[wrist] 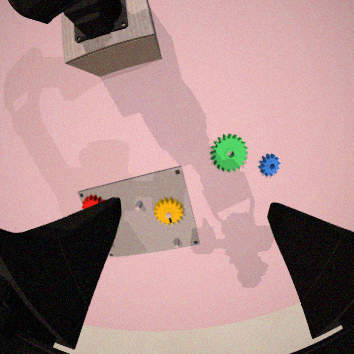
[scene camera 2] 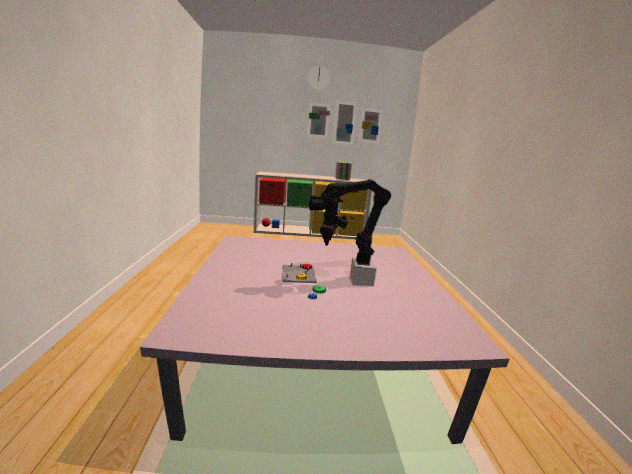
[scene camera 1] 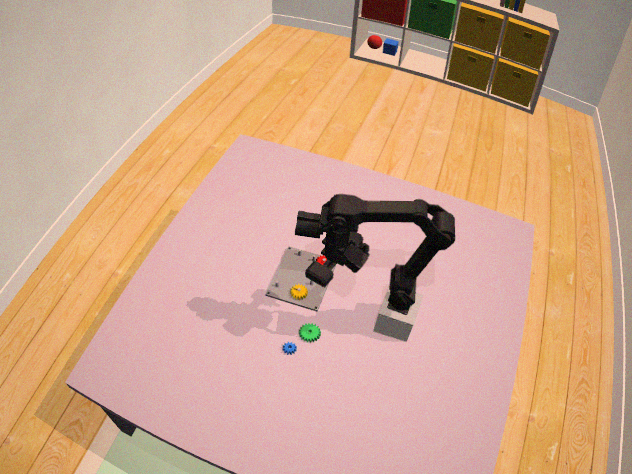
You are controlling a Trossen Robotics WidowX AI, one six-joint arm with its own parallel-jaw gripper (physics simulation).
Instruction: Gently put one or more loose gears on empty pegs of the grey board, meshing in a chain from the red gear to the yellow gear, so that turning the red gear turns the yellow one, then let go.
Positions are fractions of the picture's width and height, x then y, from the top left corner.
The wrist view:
my gripper: 0.56,0.59
green gear: 0.66,0.41, on the table
grey board: 0.39,0.65
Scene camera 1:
my gripper: 0.53,0.58
grey board: 0.46,0.57
